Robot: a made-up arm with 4 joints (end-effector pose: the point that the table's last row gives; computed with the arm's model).
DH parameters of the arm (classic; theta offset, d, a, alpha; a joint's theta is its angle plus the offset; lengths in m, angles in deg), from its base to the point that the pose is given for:
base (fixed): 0 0.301 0.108 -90
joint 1: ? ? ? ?
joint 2: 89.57 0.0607 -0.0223 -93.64
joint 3: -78.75 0 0.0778 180
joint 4: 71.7 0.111 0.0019 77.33
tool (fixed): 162.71 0.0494 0 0
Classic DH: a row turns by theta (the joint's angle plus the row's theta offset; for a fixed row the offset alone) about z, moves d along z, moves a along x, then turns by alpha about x.
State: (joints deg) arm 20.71 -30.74 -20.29 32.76
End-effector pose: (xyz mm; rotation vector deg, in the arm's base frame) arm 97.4 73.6 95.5 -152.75 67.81 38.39
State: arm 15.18 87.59 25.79 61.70
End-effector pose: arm 45.7 -145.4 147.0 31.49 -168.50 21.55
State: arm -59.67 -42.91 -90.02 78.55
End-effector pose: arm 159.5 161.4 255.4 -92.09 -5.07 63.50
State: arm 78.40 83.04 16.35 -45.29
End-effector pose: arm -27.5 -149.5 331.5 21.22 -9.85 -11.49
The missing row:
joint 1: -3.67 -0.0101 -0.0187 -96.7
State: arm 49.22 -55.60 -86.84 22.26
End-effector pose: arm -24.7 158.3 272.0 -80.87 52.74 127.79
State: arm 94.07 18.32 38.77 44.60
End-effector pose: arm -44.3 -116.3 227.7 84.17 -44.42 -46.87
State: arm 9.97 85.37 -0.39 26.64
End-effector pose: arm 87.2 -144.4 123.8 34.17 -164.34 20.73
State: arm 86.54 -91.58 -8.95 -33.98
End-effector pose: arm -78.7 84.0 281.4 -156.91 -34.46 39.32
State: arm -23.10 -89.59 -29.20 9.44
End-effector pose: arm 132.2 80.9 87.6 176.00 24.84 28.24
